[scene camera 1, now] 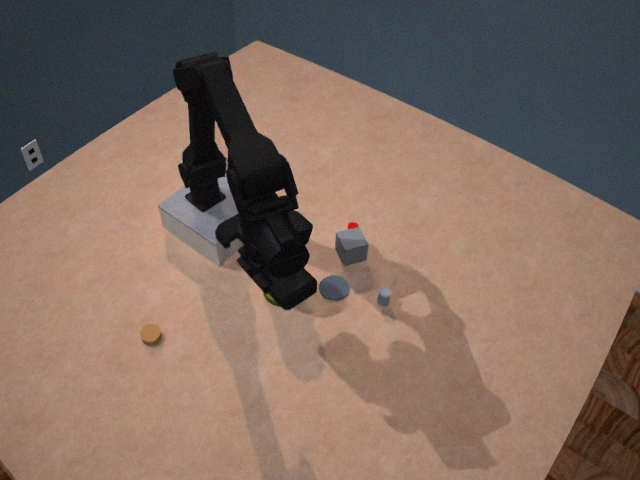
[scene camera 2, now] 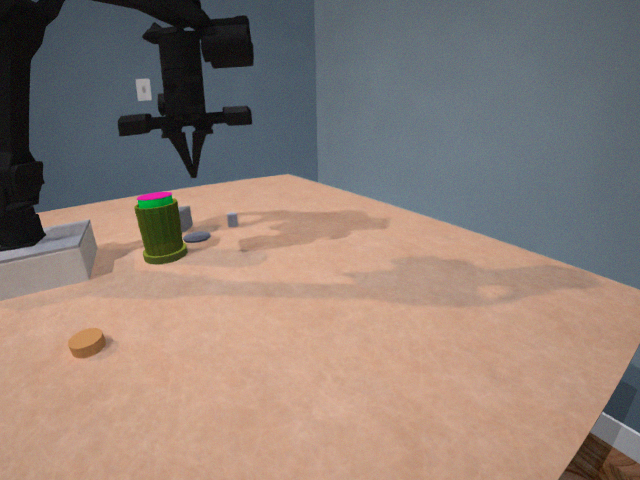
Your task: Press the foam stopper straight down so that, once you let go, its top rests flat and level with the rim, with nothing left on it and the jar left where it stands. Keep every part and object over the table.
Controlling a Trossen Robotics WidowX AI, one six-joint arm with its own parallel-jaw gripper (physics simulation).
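The ribbed olive-green jar stands upright on the table, mostly hidden behind the gripper in scene camera 1. The foam stopper, bright green with a magenta top, sits in the jar's mouth and stands a little above the rim in scene camera 2; scene camera 1 does not show it. Its top looks free of objects. My gripper is shut and empty, pointing down. Its fingertips are above the height of the stopper and appear to its right in scene camera 2, apart from it. The fingertips are hidden in scene camera 1.
A grey block, a blue-grey disc and a small grey cylinder are near the jar. A red piece is behind the block. An orange disc lies farther off.
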